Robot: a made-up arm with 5 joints.
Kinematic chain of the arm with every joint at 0, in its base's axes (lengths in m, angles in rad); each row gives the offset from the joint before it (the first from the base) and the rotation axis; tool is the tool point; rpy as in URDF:
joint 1: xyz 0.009 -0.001 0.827 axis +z
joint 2: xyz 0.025 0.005 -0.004 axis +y
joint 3: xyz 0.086 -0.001 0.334 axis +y
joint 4: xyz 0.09 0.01 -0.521 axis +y
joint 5: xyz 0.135 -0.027 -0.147 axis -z
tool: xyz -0.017 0.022 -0.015 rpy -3.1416 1.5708 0
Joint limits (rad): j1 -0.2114..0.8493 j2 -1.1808..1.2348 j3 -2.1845..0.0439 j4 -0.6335..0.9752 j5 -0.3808..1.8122
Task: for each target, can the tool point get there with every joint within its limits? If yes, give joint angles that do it. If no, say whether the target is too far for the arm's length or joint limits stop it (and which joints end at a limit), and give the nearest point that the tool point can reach.
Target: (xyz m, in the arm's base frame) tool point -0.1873 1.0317 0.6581
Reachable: no: joint limits stop it (at a limit: joint 1) | nearest point 0.4244 0.4936 0.6581 | short by 0.815 m
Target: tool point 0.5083 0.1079 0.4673
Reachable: yes | joints 0.1866 0.3218 -0.4016 -0.1072 0.8280
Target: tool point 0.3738 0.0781 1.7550
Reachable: yes | joints 0.1897 -0.4524 -1.9651 0.6723 -0.0077
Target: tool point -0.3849 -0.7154 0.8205
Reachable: no: joint limits stop it (at a limit: joint 1, joint 2, joint 3, joint 4, joint 5) | nearest point -0.2085 -0.2509 0.5935 | short by 0.546 m
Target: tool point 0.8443 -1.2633 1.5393
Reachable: no: too far | nearest point 0.9007 -0.1941 1.4246 | short by 1.077 m
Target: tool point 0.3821 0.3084 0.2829
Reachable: yes | joints 0.6625 0.8033 -0.7288 0.1020 0.8038
